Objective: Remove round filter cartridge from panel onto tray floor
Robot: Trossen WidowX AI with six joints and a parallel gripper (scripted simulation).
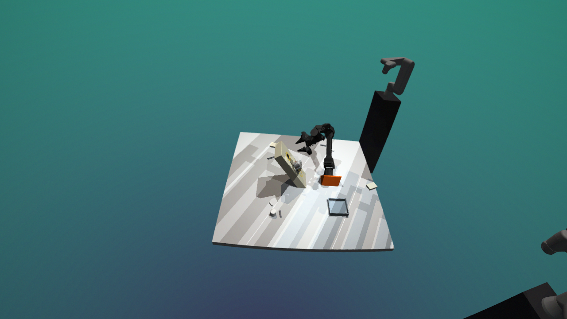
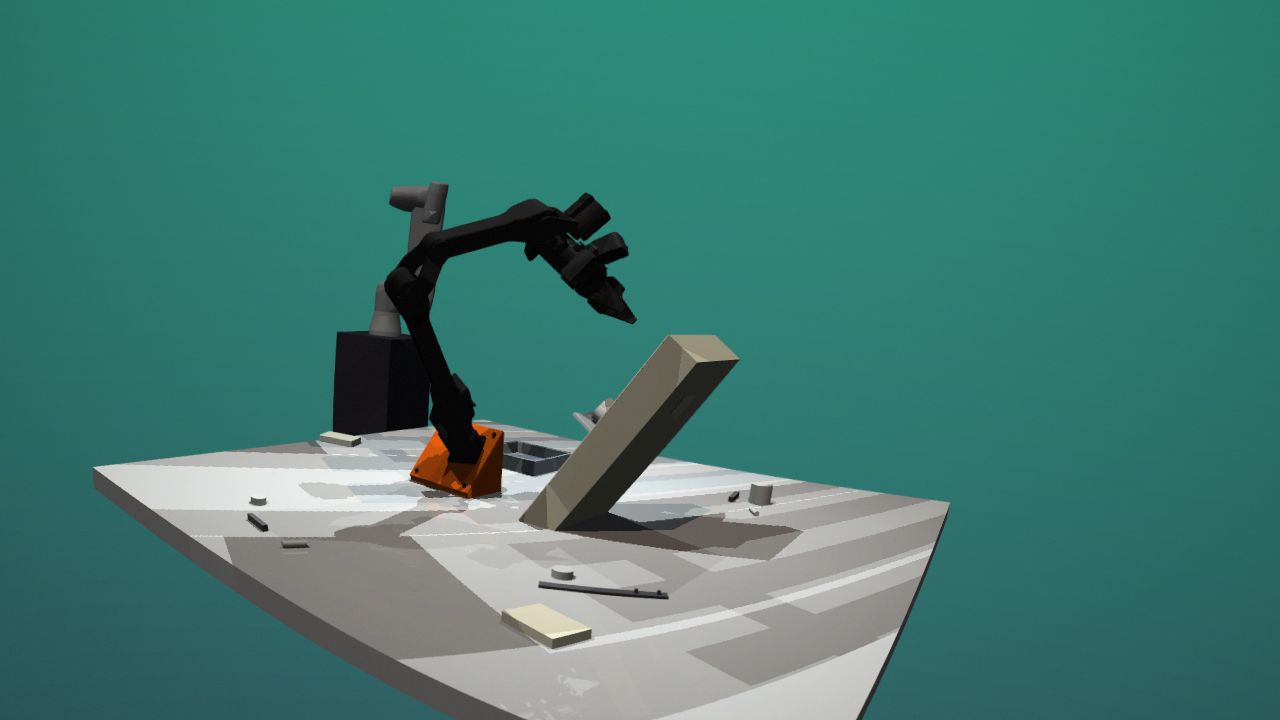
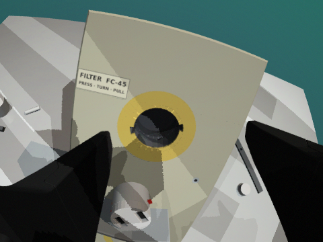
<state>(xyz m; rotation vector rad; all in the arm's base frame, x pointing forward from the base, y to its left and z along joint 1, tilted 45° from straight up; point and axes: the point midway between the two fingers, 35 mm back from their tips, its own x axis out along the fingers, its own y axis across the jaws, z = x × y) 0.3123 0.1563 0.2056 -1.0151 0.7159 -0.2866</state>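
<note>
The grey round filter cartridge is 2 cm behind my gripper tip, 1 cm to the left of it and 16 cm below it. The rest, counted from my gripper tip: dark tray (33 cm behind, 32 cm to the left, 34 cm below); beige service panel (2 cm ahead, 18 cm below).
</note>
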